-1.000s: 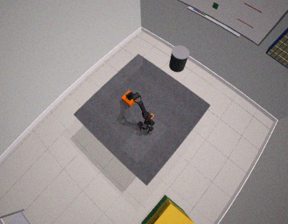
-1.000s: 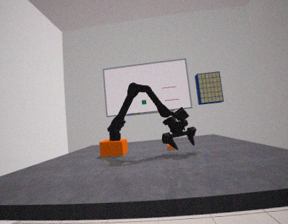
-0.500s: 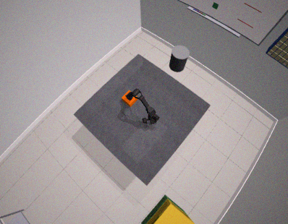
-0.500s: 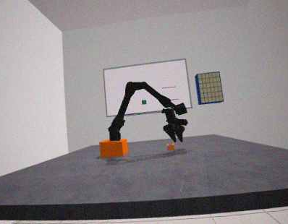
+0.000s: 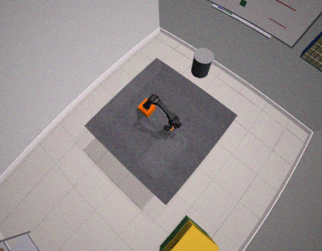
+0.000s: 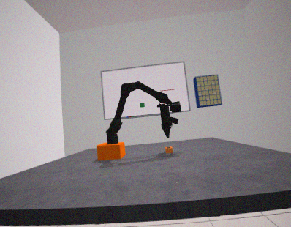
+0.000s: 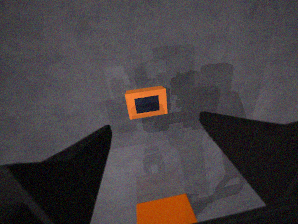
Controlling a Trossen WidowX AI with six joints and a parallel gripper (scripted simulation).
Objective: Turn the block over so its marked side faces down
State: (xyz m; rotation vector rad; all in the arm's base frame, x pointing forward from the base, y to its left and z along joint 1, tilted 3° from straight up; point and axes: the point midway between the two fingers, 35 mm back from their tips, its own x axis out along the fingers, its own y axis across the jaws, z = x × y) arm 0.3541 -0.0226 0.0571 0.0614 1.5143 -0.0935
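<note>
The block is 7 cm below my gripper tip.
</note>
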